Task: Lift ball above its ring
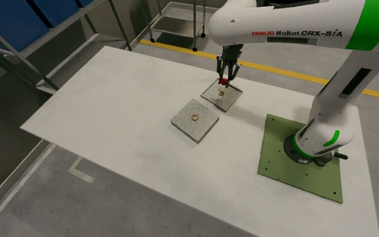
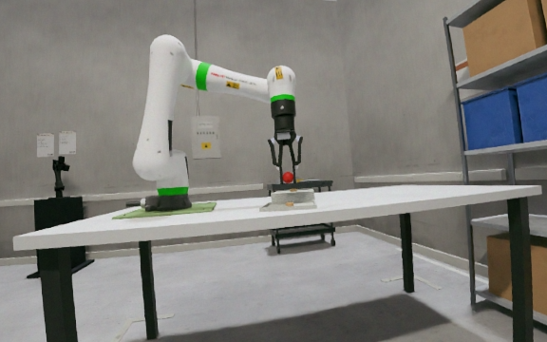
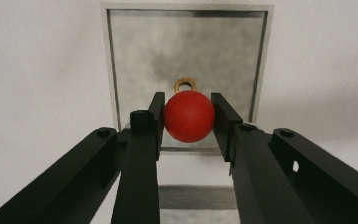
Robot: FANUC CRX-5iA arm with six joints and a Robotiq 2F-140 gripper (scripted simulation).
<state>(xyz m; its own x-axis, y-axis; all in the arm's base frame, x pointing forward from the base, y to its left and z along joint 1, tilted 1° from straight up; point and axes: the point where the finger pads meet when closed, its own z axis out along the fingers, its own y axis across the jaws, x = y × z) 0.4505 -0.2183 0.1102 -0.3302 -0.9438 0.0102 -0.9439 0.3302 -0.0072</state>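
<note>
The red ball lies 10 mm below my hand.
</note>
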